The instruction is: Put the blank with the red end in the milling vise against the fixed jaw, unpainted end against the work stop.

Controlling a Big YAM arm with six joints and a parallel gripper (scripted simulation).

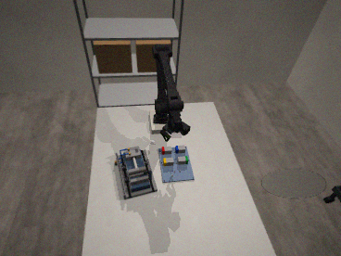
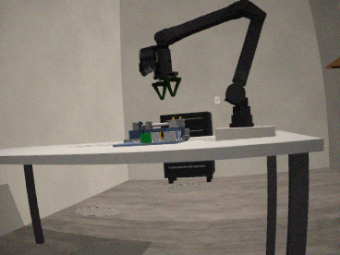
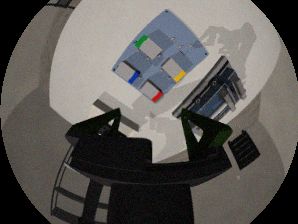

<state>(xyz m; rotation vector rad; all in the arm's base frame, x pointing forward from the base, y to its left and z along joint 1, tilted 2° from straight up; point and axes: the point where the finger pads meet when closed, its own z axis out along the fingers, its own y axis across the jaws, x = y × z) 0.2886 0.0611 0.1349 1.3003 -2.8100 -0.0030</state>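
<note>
Now: the red-ended blank 160 mm below my hand, 20 mm to the right of it and 20 mm behind it. The rest, counted from my hand: yellow-ended blank 160 mm below, 70 mm ahead, 10 mm to the right; then blue-ended blank 160 mm below, 70 mm to the left, 30 mm behind; then green-ended blank 160 mm below, 80 mm to the left, 60 mm ahead.
</note>
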